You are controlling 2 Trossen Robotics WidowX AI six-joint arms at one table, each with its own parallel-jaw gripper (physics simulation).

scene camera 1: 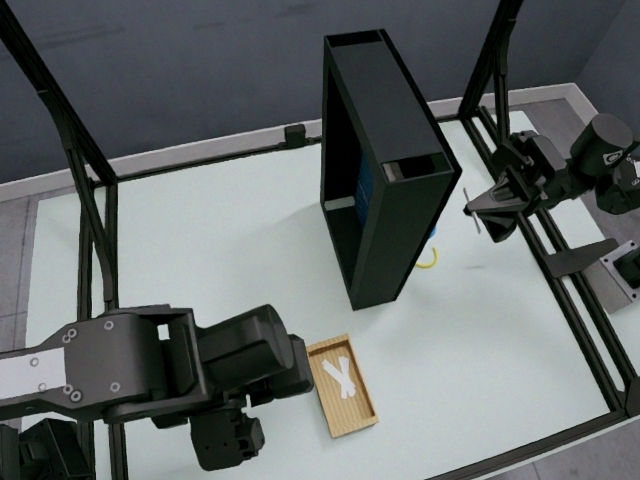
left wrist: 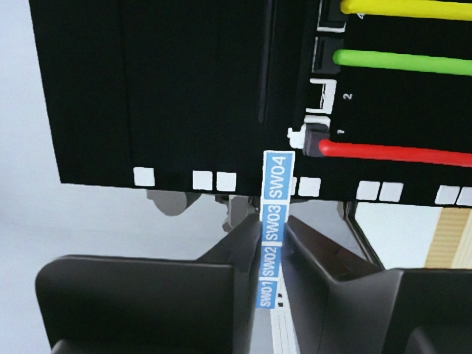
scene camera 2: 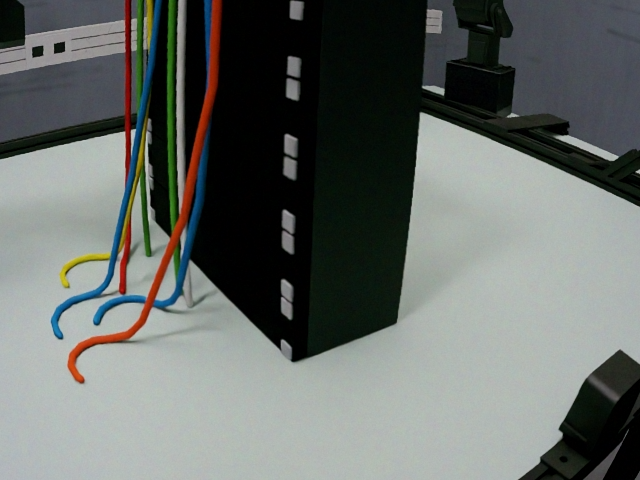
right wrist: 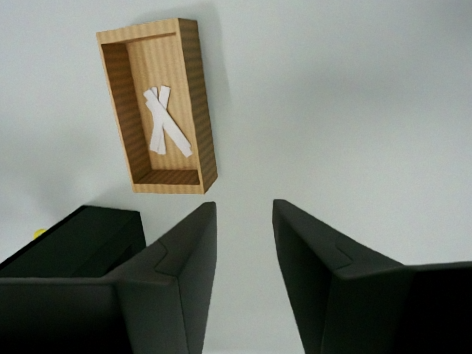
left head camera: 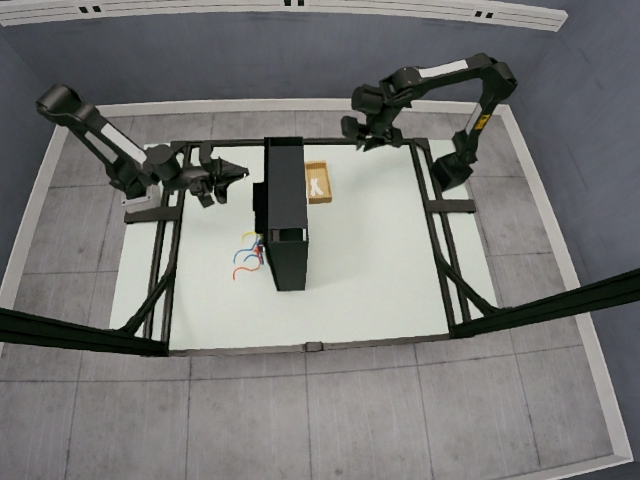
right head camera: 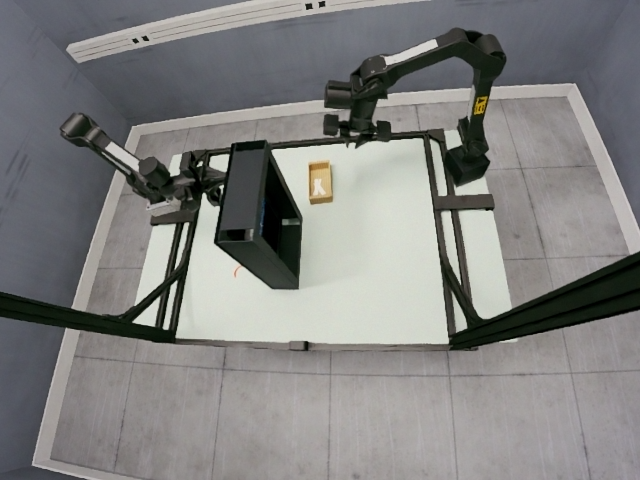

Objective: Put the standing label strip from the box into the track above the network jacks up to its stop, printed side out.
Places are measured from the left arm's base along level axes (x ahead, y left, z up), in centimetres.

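Pixels of known places: left gripper, between the fingertips: (scene camera 1: 465, 210) (left wrist: 270, 225) (left head camera: 249, 172); right gripper, between the fingertips: (scene camera 1: 256, 388) (right wrist: 244, 212) (left head camera: 359, 150) (right head camera: 351, 147); left arm's base, origin of its link: (scene camera 1: 633, 269) (left head camera: 136, 189) (right head camera: 158, 196); right arm's base, origin of its link: (scene camera 1: 28, 463) (scene camera 2: 482, 64) (left head camera: 455, 164) (right head camera: 468, 155).
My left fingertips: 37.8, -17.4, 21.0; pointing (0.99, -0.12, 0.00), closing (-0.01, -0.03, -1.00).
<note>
For each thing: its top centre in the pictures, then the offset to it from my left fingertips, as dx, dy, dz.
- label strip, centre of its top: (left wrist: 255, 241) (scene camera 1: 473, 207) -0.9, +0.3, +0.6
- track, centre of its top: (left wrist: 274, 23) (left head camera: 253, 195) +0.0, -7.2, +0.4
- wooden box, centre of its top: (right wrist: 151, 116) (left wrist: 451, 247) (scene camera 1: 340, 383) (left head camera: 317, 178) (right head camera: 319, 178) +21.9, +9.8, -24.4
- tall black rack, centre of its top: (scene camera 1: 381, 94) (left head camera: 287, 184) (right head camera: 243, 187) +7.2, -13.1, +11.5
My left gripper (left head camera: 246, 173) (scene camera 1: 468, 210) (left wrist: 270, 225) is shut on the label strip (left wrist: 278, 175) (scene camera 1: 476, 223). Its blue printed side, SW01 to SW04, faces the left wrist camera. The strip is clear of the rack's cable side; its SW04 end points toward the track (left wrist: 282, 75), a dark channel beside the network jacks (left wrist: 321, 96). The wooden box (left head camera: 329, 180) (right head camera: 331, 180) (right wrist: 196, 100) holds several white strips (right wrist: 175, 132) (scene camera 1: 342, 378) lying crossed. My right gripper (right wrist: 244, 212) (left head camera: 361, 146) (right head camera: 353, 144) is open and empty, high above the table near the box.
The tall black rack (left head camera: 286, 186) (right head camera: 242, 180) (scene camera 1: 392, 103) (scene camera 2: 361, 180) stands between the left gripper and the box. Coloured cables, including a red one (left wrist: 390, 151), a yellow one (left wrist: 415, 9) and an orange one (scene camera 2: 193, 170), hang from its jack side to the table.
</note>
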